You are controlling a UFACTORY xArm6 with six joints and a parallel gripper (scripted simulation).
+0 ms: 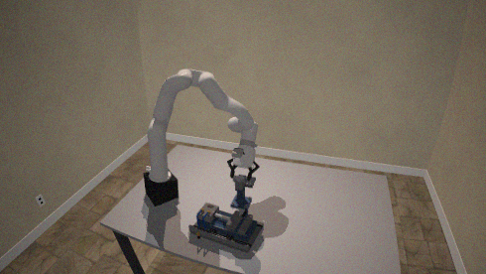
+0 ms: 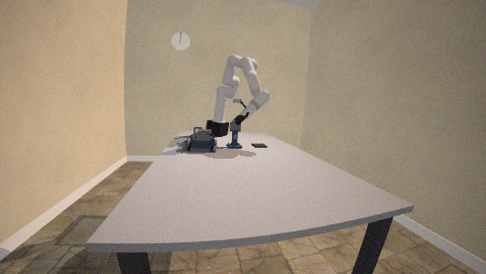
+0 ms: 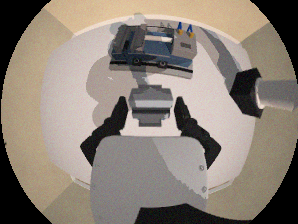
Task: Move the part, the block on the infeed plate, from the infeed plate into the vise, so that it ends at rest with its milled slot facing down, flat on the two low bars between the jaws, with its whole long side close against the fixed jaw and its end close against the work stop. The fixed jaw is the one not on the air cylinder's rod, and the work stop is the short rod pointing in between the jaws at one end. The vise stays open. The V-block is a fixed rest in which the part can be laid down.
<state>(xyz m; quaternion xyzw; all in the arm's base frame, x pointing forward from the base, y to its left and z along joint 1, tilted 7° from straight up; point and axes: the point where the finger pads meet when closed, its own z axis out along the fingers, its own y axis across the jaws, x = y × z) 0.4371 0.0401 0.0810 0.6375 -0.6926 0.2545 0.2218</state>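
Right now the part is 10 mm below my hand. From my hand the other things lie so: vise (20 mm behind, 210 mm to the right, 130 mm below); dark infeed plate (20 mm behind, 180 mm to the left, 160 mm below).
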